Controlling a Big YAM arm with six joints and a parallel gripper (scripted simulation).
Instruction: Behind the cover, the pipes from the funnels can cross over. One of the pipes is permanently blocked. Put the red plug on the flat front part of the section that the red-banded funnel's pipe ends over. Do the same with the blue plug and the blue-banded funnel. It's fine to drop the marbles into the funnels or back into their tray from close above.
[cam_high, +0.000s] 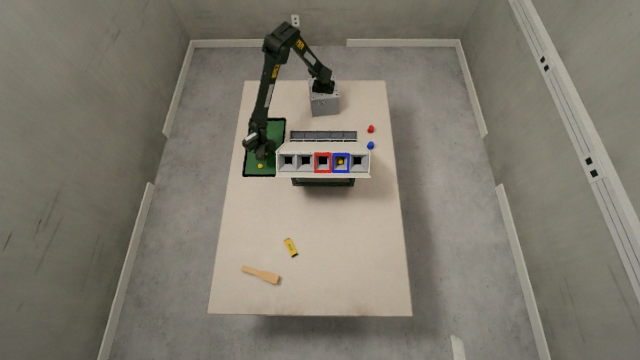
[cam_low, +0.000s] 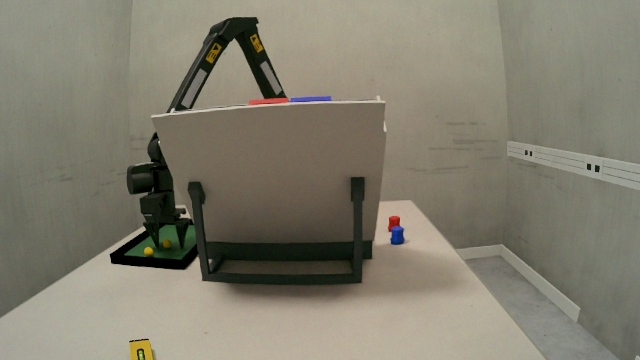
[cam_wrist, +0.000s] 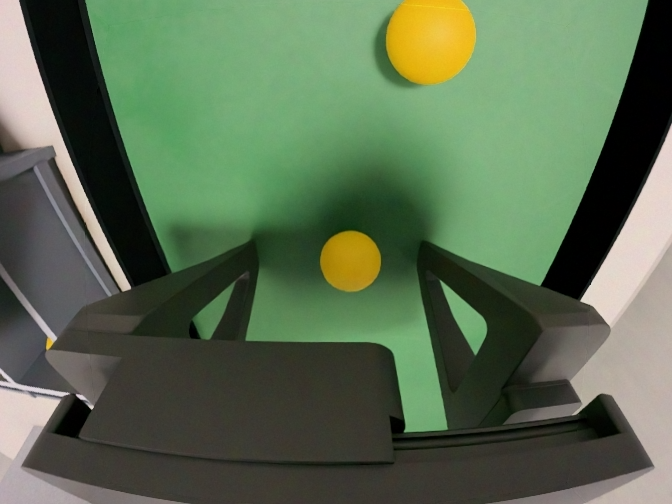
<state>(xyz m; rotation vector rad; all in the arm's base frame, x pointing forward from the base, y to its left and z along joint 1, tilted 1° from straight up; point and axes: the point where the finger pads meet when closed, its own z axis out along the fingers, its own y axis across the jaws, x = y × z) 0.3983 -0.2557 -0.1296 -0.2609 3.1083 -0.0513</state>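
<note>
My hand is 5 cm past the green marble tray, 2 cm to the left of it and 1 cm above it. The rest, counted from my hand: blue band 15 cm ahead, 42 cm to the left, 31 cm above; cover 2 cm ahead, 32 cm to the left, 19 cm above; red band 16 cm ahead, 35 cm to the left, 31 cm above.
</note>
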